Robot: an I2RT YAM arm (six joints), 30 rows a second.
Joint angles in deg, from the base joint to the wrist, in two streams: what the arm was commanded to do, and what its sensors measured. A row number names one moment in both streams.
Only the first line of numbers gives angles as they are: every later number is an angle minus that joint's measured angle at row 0.
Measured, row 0:
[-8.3 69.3 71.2 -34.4 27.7 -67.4]
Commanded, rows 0 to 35:
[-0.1 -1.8 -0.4 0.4 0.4 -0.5]
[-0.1 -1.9 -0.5 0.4 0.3 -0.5]
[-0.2 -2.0 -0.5 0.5 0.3 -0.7]
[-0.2 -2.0 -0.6 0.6 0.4 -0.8]
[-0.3 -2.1 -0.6 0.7 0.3 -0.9]
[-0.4 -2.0 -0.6 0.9 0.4 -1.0]
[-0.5 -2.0 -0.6 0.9 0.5 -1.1]
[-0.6 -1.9 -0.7 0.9 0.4 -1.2]
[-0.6 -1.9 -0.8 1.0 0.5 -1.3]
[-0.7 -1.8 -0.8 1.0 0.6 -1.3]
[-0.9 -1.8 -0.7 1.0 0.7 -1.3]
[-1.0 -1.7 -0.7 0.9 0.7 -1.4]
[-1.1 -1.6 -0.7 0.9 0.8 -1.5]
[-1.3 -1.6 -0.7 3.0 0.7 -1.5]
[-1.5 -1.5 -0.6 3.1 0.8 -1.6]
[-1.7 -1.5 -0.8 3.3 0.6 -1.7]
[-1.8 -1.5 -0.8 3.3 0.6 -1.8]
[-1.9 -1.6 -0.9 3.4 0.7 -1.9]
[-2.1 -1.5 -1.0 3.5 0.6 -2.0]
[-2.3 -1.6 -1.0 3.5 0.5 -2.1]
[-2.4 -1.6 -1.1 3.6 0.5 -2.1]
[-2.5 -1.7 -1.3 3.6 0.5 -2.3]
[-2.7 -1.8 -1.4 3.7 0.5 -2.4]
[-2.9 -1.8 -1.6 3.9 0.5 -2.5]
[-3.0 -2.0 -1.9 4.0 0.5 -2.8]
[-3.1 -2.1 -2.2 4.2 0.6 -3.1]
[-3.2 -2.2 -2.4 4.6 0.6 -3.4]
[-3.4 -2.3 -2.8 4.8 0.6 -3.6]
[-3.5 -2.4 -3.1 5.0 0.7 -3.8]
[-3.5 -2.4 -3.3 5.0 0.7 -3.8]
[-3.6 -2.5 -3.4 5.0 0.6 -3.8]
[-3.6 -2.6 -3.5 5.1 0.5 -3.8]
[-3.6 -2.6 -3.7 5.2 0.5 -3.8]
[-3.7 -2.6 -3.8 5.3 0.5 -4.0]
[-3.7 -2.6 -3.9 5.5 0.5 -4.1]
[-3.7 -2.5 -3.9 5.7 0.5 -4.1]
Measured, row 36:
[-3.4 -0.8 -3.3 4.4 0.4 -3.2]
